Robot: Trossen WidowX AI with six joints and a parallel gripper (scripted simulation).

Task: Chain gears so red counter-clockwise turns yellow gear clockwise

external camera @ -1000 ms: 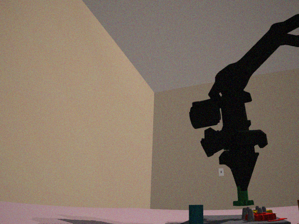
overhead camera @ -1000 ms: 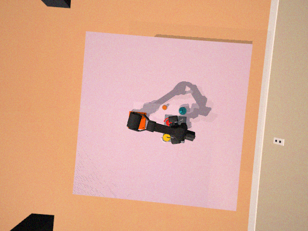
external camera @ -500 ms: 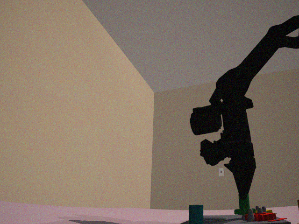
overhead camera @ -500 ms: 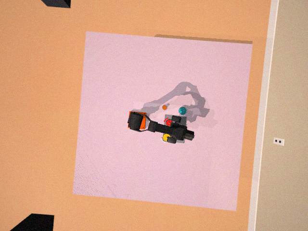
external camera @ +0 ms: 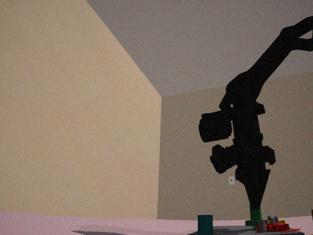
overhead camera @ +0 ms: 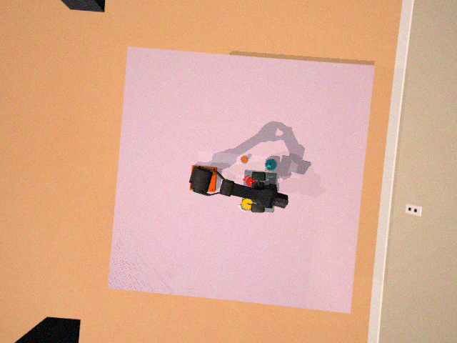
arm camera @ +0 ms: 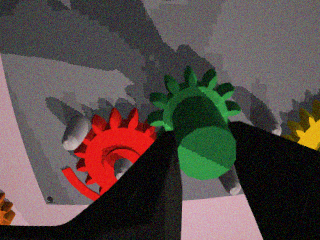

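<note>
Right now my gripper tip is 2 cm short of the grey board, 1 cm to the left of it and 4 cm above it. Also, from my gripper tip: green gear: 1 cm below; then red gear: 3 cm behind, 4 cm to the left, 3 cm below; then white arrow: 6 cm behind, 11 cm to the right, 4 cm below.
</note>
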